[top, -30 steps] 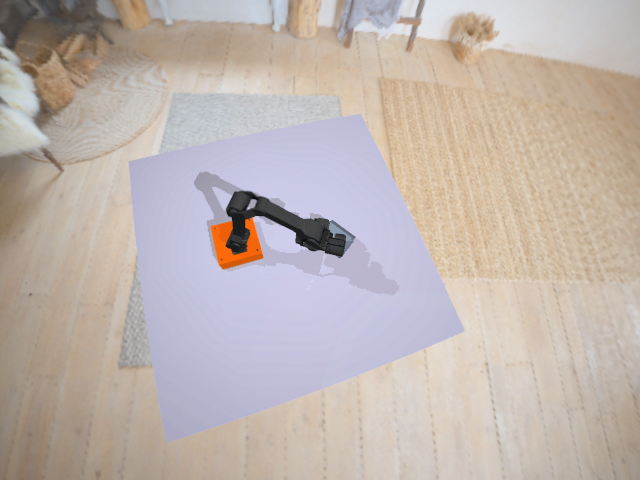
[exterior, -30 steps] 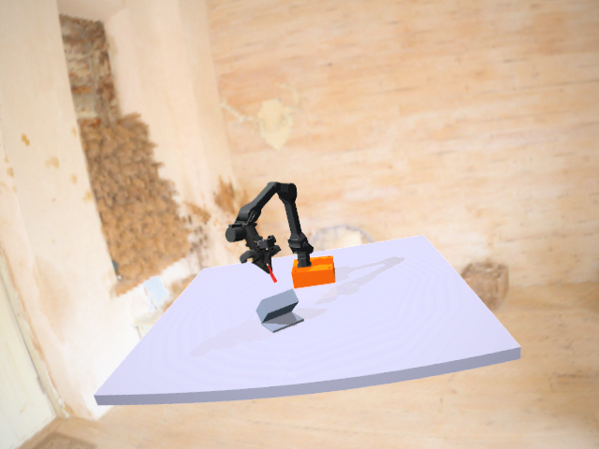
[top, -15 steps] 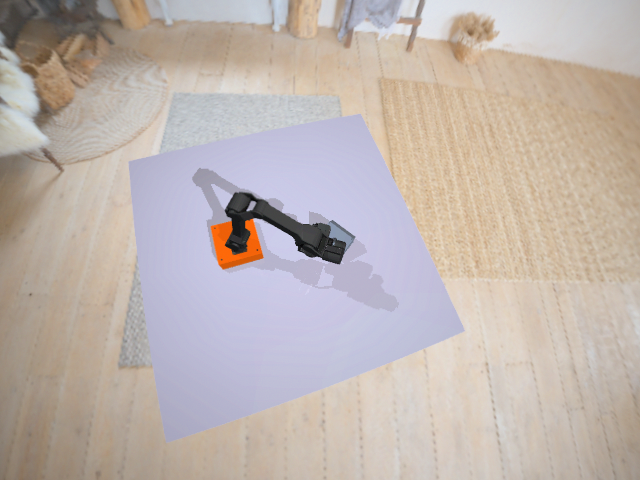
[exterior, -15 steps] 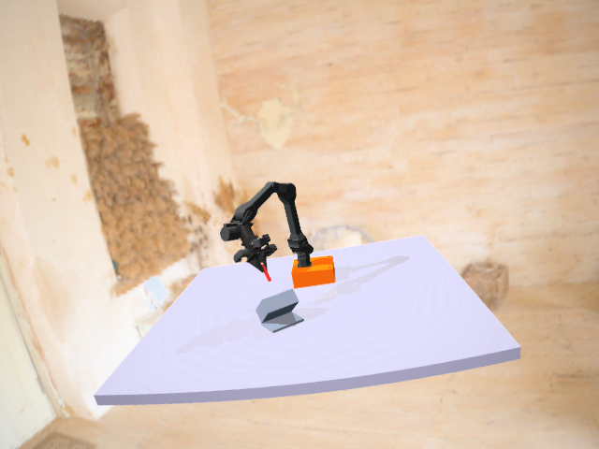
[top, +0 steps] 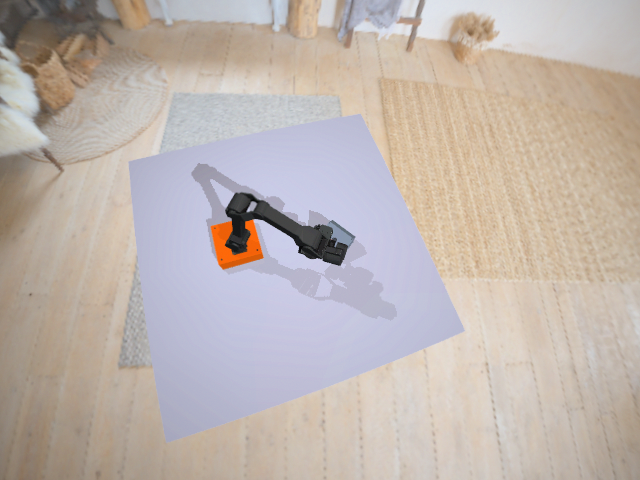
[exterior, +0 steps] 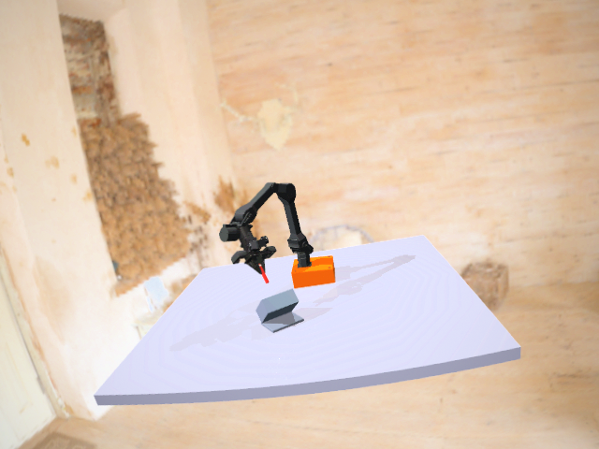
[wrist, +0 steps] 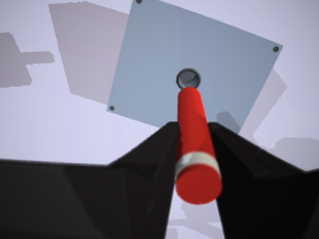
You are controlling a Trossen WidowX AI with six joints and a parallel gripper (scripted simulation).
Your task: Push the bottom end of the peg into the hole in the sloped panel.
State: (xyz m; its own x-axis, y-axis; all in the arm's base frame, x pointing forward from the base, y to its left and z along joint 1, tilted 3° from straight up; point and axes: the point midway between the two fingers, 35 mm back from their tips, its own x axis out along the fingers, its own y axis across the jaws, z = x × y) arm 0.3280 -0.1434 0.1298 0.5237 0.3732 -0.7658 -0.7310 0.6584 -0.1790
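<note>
Right now the sloped panel is 11 cm below my gripper tip, 7 cm ahead of it and 4 cm to the left of it. Round my gripper tip: flat foot plate: 17 cm below, 8 cm ahead, 5 cm to the left; then red peg: 1 cm behind, 1 cm above.
</note>
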